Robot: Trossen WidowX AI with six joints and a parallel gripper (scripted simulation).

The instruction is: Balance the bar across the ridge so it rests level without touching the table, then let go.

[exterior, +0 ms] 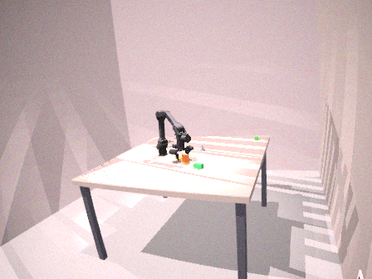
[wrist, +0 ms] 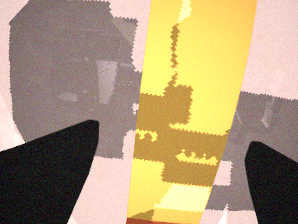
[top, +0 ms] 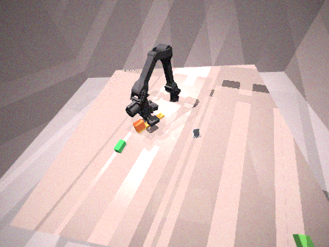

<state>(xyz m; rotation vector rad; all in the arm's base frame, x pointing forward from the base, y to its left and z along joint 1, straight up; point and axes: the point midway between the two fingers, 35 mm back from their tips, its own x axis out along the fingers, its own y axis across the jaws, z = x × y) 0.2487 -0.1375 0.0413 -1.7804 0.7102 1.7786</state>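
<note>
Now: the grey piece 29 cm to the left of my gripper tip and 6 cm ahead of it.
</note>
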